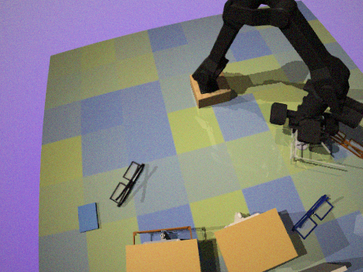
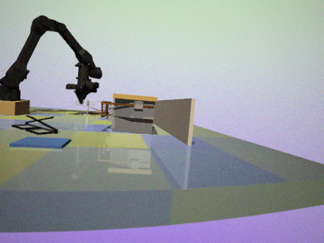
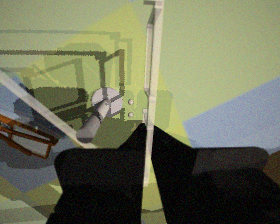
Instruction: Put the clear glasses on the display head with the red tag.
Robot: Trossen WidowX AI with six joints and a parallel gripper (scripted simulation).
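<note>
My gripper tip is now 40 mm to the right of the grey peg, 40 mm above it and 30 mm short of it. The rest, counted from my gripper tip: flat blue block (680 mm to the right, 110 mm ahead, 60 mm below).
</note>
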